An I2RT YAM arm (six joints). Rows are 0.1 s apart.
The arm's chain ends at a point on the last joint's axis. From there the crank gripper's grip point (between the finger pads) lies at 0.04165 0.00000 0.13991 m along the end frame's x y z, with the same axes.
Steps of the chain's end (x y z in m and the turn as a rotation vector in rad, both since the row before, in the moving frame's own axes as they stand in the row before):
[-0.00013 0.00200 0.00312 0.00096 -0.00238 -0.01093]
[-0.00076 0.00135 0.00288 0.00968 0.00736 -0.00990]
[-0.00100 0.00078 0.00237 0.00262 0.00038 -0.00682]
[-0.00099 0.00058 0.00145 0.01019 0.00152 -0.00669]
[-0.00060 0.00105 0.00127 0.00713 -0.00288 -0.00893]
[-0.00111 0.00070 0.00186 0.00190 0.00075 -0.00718]
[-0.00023 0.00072 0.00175 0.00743 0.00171 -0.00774]
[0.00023 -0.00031 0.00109 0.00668 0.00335 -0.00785]
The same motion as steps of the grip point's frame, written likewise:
[-0.00047 0.00141 0.00322 0.00096 -0.00238 -0.01093]
[0.00026 -0.00042 0.00256 0.00968 0.00736 -0.00990]
[-0.00095 0.00013 0.00235 0.00262 0.00038 -0.00682]
[-0.00078 -0.00112 0.00138 0.01019 0.00152 -0.00669]
[-0.00101 -0.00032 0.00138 0.00713 -0.00288 -0.00893]
[-0.00101 0.00013 0.00183 0.00190 0.00075 -0.00718]
[0.00000 -0.00064 0.00167 0.00743 0.00171 -0.00774]
[0.00069 -0.00157 0.00095 0.00668 0.00335 -0.00785]

